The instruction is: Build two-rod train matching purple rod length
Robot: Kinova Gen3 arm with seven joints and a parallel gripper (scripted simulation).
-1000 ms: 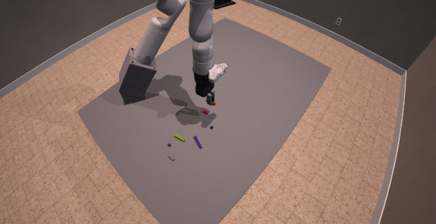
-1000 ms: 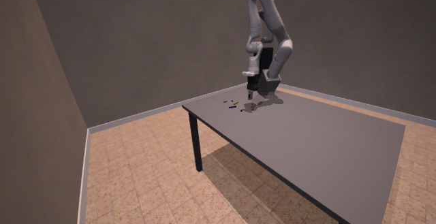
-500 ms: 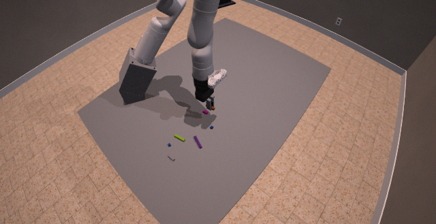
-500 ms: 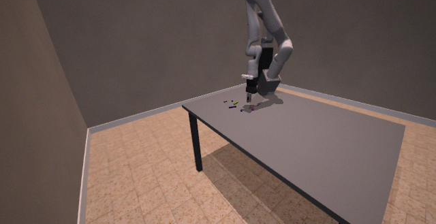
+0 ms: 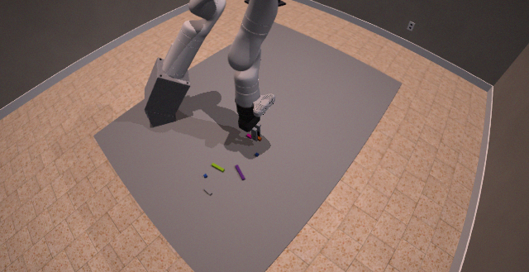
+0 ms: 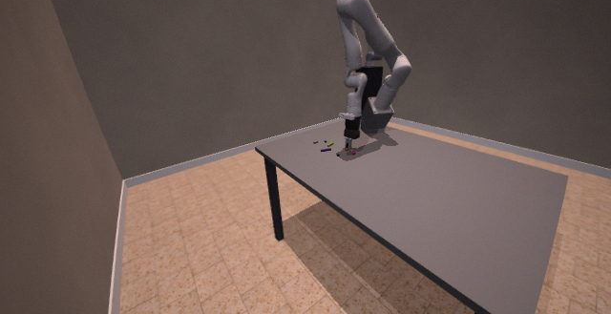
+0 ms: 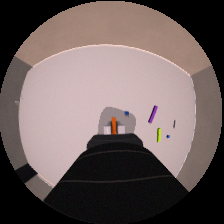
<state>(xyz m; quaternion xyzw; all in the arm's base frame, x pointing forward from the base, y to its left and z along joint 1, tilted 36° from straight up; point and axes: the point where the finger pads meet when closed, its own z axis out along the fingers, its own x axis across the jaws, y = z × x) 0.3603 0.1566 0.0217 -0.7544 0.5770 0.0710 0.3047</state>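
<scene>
My hand is 4 cm past the magenta rod and 5 cm above it. Also, from my hand: orange rod (1 cm below); then purple rod (7 cm ahead, 12 cm to the right, 5 cm below); then lime rod (1 cm ahead, 17 cm to the right, 5 cm below).
</scene>
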